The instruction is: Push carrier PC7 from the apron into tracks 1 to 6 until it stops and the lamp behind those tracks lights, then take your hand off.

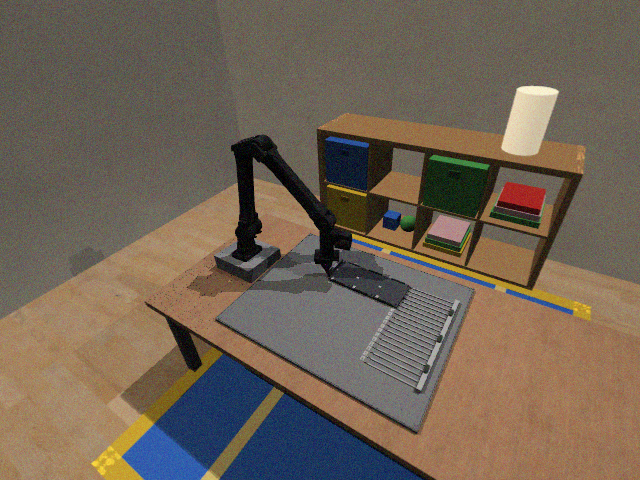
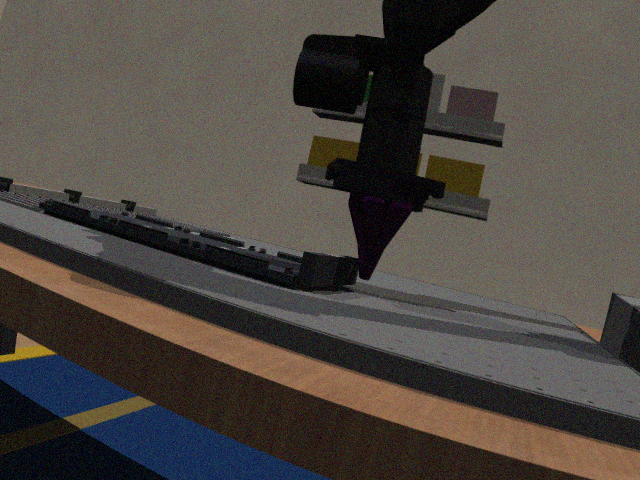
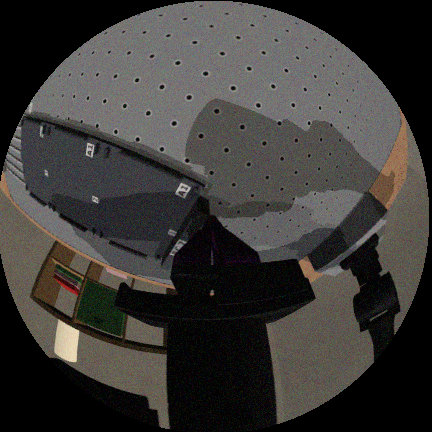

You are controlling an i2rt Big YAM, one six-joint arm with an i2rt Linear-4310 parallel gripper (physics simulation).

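Places are measured from the arm's base along level axes (x ahead, y left, z up), in metres.
Pixels of known places: gripper, between the fingertips: (image 1: 327,272) (image 2: 363,279) (image 3: 210,219); arm's base, origin of its link: (image 1: 247,252) (image 3: 358,251).
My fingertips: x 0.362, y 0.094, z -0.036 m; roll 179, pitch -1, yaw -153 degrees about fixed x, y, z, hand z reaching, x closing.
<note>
Ahead of a thing's pixels: the offset from my fingertips to its middle. "spot": to the spot under its first point. Level surfaces: height alone.
Carrier PC7 {spot: 0.015 m ahead, 0.080 m left, 0.005 m up} (image 2: 321,270) (image 3: 178,246) shows as a dark upright end bar with a partly covered label. It is at the arm-side end of the dark flat apron {0.177 m ahead, 0.032 m left, 0.002 m up} (image 1: 369,284) (image 3: 110,185), which bears A1 labels. The slim parallel tracks {spot: 0.418 m ahead, 0.126 m right, 0.014 m down} (image 1: 410,333) begin at the apron's far end; which are numbered 1 to 6 cannot be read. The small lamps {0.516 m ahead, 0.114 m right, 0.006 m up} (image 1: 439,338) on the rail behind them look dark. My gripper (image 1: 330,277) (image 2: 365,277) (image 3: 210,219) is shut and empty, its tip low beside the bar's outer, arm-side face. I cannot tell whether they touch.
The grey perforated board {0.013 m down} (image 1: 310,325) (image 3: 220,30) carries the apron and tracks on the wooden table {0.026 m down} (image 1: 542,372). The arm's base block (image 1: 248,260) (image 3: 347,232) stands at the board's edge. A wooden shelf unit (image 1: 449,136) with bins stands behind the table, with a white cylinder (image 1: 529,121) on top.
</note>
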